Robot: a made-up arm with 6 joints. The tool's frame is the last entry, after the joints. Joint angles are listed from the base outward.
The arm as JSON. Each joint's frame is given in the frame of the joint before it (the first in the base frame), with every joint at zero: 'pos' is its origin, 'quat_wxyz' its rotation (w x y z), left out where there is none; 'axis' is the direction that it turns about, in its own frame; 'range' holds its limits. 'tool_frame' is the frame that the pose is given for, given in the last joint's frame.
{
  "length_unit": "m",
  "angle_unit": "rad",
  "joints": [
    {
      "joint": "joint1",
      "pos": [
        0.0,
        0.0,
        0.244
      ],
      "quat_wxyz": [
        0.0,
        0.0,
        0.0,
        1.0
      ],
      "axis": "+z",
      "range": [
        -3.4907,
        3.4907
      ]
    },
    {
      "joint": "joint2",
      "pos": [
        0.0,
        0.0,
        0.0
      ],
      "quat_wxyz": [
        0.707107,
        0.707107,
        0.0,
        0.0
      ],
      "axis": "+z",
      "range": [
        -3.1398,
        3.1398
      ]
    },
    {
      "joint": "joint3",
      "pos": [
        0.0,
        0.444,
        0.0
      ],
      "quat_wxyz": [
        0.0,
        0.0,
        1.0,
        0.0
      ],
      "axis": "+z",
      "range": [
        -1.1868,
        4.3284
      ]
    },
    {
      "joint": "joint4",
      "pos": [
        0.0,
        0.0,
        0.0
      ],
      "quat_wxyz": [
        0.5,
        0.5,
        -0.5,
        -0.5
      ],
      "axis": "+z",
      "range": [
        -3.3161,
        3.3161
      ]
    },
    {
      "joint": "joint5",
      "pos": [
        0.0,
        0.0,
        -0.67
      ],
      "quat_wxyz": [
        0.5,
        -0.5,
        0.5,
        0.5
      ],
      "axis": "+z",
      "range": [
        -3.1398,
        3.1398
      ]
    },
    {
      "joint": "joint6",
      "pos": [
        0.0,
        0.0,
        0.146
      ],
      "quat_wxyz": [
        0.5,
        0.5,
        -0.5,
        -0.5
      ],
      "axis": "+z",
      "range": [
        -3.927,
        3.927
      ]
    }
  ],
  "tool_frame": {
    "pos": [
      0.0,
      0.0,
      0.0
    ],
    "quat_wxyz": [
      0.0,
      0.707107,
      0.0,
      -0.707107
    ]
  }
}
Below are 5 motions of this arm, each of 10 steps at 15 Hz.
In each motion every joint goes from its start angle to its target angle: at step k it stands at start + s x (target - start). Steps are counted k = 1, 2, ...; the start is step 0. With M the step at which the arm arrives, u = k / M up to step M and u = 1 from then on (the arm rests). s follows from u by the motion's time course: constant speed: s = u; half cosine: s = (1 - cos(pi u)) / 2; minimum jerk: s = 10 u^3 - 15 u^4 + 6 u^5.
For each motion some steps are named. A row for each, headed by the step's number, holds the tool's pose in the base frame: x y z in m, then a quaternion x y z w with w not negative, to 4 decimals.
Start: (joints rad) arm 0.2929 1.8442 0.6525 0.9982 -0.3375 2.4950
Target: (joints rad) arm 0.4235 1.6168 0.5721 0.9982 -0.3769 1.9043
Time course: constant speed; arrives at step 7
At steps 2, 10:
2: 0.8016 0.1911 -0.4092 0.7654 0.0608 -0.5899 0.2501
10: 0.8403 0.2920 -0.2942 0.8293 -0.0308 -0.5489 0.1001

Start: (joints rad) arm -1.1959 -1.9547 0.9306 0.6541 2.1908 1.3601
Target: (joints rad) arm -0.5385 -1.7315 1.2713 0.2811 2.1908 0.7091
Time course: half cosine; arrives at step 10
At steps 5, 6, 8, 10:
5: -0.8094 0.7526 0.1916 -0.0214 0.4695 -0.0387 0.8818
6: -0.8867 0.6665 0.2017 -0.0271 0.4784 -0.0251 0.8774
8: -0.9905 0.5112 0.2188 -0.0390 0.4889 -0.0072 0.8714
10: -1.0227 0.4475 0.2255 -0.0441 0.4915 -0.0014 0.8698

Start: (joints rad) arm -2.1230 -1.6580 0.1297 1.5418 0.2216 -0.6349
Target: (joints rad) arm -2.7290 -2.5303 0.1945 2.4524 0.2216 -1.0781
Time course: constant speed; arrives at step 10
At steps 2, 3, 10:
2: 0.5320 0.6311 0.6884 0.8261 0.0100 0.5522 0.1121
3: 0.6035 0.6162 0.6132 0.8306 -0.0086 0.5294 0.1726
10: 0.8743 0.2597 0.0667 0.7799 -0.0785 0.2978 0.5449

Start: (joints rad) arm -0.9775 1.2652 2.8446 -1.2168 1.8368 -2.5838
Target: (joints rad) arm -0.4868 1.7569 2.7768 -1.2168 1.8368 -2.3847
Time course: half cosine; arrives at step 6
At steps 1, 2, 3, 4, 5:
1: 0.3011 -0.5027 1.0293 0.0822 0.3062 -0.9344 0.1625
2: 0.3951 -0.5312 0.9710 0.0416 0.3684 -0.9087 0.1918
3: 0.5274 -0.5421 0.8794 -0.0218 0.4457 -0.8659 0.2259
4: 0.6568 -0.5203 0.7754 -0.0928 0.5129 -0.8153 0.2522
5: 0.7449 -0.4845 0.6926 -0.1488 0.5550 -0.7741 0.2658

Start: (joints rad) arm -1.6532 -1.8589 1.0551 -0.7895 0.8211 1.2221
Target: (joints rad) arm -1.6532 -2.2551 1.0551 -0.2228 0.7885 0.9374
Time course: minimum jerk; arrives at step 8
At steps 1, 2, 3, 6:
1: -0.0165 1.0610 0.3624 0.4611 0.8479 0.0738 0.2510
2: -0.0211 1.0658 0.3205 0.4631 0.8412 0.0568 0.2732
3: -0.0296 1.0706 0.2373 0.4656 0.8261 0.0249 0.3163
6: -0.0554 1.0330 -0.0674 0.4575 0.7539 -0.0707 0.4661

